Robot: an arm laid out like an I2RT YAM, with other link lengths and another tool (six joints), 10 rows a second.
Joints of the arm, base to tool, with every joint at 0 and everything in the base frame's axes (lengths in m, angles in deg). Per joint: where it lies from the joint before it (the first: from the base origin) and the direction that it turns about. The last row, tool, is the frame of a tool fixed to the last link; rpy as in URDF.
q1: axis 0 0 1 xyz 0 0 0.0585
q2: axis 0 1 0 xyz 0.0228 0.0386 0.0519
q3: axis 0 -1 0 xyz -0.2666 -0.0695 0
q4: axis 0 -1 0 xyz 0.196 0.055 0.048
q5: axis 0 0 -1 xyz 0.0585 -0.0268 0.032
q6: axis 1 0 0 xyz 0.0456 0 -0.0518
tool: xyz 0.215 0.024 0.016 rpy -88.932 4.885 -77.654
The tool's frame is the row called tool.
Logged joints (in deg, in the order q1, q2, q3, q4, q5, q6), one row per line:
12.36, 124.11, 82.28, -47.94, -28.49, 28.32
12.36, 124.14, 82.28, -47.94, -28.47, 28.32
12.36, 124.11, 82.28, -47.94, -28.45, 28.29
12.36, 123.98, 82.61, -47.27, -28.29, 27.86
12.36, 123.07, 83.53, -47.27, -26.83, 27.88
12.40, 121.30, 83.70, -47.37, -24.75, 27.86
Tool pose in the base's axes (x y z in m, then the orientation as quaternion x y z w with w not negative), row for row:
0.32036, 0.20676, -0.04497, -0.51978, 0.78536, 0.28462, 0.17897
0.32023, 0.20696, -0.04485, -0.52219, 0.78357, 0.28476, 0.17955
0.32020, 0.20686, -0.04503, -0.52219, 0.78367, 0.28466, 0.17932
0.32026, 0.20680, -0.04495, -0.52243, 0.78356, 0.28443, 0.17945
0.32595, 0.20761, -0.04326, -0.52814, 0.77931, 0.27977, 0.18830
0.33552, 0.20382, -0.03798, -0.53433, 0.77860, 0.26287, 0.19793
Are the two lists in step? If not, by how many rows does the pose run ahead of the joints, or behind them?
The pose runs 1 row behind the joints: the pose in row i belongs to the joints in row i - 1.
